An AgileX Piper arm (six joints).
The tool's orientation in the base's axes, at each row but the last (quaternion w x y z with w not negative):
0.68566 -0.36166 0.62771 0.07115
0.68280 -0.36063 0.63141 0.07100
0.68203 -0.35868 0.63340 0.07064
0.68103 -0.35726 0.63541 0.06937
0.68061 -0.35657 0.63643 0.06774
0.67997 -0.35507 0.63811 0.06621
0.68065 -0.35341 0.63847 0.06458
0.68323 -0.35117 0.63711 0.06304
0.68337 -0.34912 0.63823 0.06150
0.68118 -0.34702 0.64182 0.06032
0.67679 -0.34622 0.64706 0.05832
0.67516 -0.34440 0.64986 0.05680
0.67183 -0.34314 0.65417 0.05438
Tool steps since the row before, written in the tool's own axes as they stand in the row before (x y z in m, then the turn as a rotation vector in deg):
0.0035 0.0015 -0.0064 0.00 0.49 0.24
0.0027 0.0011 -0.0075 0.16 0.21 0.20
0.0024 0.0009 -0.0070 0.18 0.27 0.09
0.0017 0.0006 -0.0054 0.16 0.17 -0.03
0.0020 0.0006 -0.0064 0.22 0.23 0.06
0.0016 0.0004 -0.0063 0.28 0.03 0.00
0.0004 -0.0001 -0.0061 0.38 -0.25 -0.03
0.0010 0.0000 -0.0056 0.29 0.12 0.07
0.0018 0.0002 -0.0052 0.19 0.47 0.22
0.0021 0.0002 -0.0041 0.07 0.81 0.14
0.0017 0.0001 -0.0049 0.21 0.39 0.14
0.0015 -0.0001 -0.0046 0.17 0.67 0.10
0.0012 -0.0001 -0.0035 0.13 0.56 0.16
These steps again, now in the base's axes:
-0.0053 -0.0039 -0.0035 -0.08 0.50 -0.21
-0.0062 -0.0045 -0.0025 0.08 0.21 -0.24
-0.0057 -0.0043 -0.0021 -0.04 0.19 -0.28
-0.0044 -0.0033 -0.0015 -0.09 0.05 -0.21
-0.0052 -0.0039 -0.0017 -0.04 0.12 -0.30
-0.0051 -0.0039 -0.0012 0.03 -0.08 -0.27
-0.0049 -0.0037 0.0001 0.18 -0.34 -0.25
-0.0044 -0.0035 -0.0006 0.05 0.02 -0.32
-0.0041 -0.0034 -0.0014 -0.03 0.41 -0.37
-0.0032 -0.0029 -0.0017 -0.30 0.66 -0.39
-0.0039 -0.0032 -0.0012 -0.06 0.29 -0.36
-0.0036 -0.0031 -0.0010 -0.24 0.50 -0.43
-0.0027 -0.0024 -0.0007 -0.14 0.46 -0.35

